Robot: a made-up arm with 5 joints.
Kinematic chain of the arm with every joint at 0, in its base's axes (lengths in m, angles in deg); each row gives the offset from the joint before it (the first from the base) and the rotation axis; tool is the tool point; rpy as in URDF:
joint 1: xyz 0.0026 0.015 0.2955 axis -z
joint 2: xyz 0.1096 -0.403 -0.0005 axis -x
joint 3: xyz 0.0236 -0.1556 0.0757 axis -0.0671 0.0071 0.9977
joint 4: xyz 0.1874 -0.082 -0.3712 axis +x
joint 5: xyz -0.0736 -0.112 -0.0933 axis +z
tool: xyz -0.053 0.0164 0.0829 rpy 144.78 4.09 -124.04
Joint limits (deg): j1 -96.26..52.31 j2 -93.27..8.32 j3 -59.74..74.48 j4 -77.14..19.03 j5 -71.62..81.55
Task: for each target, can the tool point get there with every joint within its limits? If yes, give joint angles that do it. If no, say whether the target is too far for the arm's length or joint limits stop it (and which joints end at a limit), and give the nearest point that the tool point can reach.
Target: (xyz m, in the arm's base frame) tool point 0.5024 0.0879 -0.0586
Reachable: yes | joints -70.22 -40.49 9.24 -64.89 -43.60
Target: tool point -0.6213 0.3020 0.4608
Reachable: no: joint limits stop it (at a limit: joint 1, joint 2, joint 3, joint 4, joint 5) | nearest point 0.0052 0.4164 0.1535 | short by 0.707 m
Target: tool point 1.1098 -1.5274 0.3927
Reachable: no: too far | nearest point 0.5072 -0.6879 0.0849 | short by 1.078 m
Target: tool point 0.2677 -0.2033 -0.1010
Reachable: yes | joints -36.78 -67.66 -35.26 -43.19 48.45
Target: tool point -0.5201 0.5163 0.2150
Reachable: no: joint limits stop it (at a limit: joint 1, joint 2, joint 3, joint 4, joint 5) | nearest point 0.0052 0.4164 0.1535 | short by 0.538 m
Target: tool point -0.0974 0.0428 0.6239
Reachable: no: joint limits stop it (at a limit: joint 1, joint 2, joint 3, joint 4, joint 5) | nearest point 0.0449 0.3291 0.2029 | short by 0.529 m
